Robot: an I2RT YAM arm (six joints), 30 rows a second.
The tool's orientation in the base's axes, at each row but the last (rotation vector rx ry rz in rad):
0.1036 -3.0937 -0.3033
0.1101 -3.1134 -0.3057
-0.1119 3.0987 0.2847
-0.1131 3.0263 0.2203
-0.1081 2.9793 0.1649
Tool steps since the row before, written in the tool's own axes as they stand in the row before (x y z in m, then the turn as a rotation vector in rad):
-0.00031 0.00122 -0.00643 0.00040 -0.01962 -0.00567
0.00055 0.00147 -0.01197 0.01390 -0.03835 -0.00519
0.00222 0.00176 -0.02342 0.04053 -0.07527 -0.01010
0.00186 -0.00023 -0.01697 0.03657 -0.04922 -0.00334
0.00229 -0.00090 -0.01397 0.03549 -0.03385 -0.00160
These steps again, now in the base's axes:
0.00047 -0.00002 0.00653 0.00105 -0.02032 0.00174
-0.00043 -0.00092 0.01203 -0.01113 -0.03952 -0.00231
-0.00284 -0.00271 0.02326 -0.03505 -0.07846 -0.00508
-0.00351 -0.00286 0.01646 -0.03258 -0.05149 -0.00764
-0.00429 -0.00265 0.01326 -0.03249 -0.03599 -0.00758

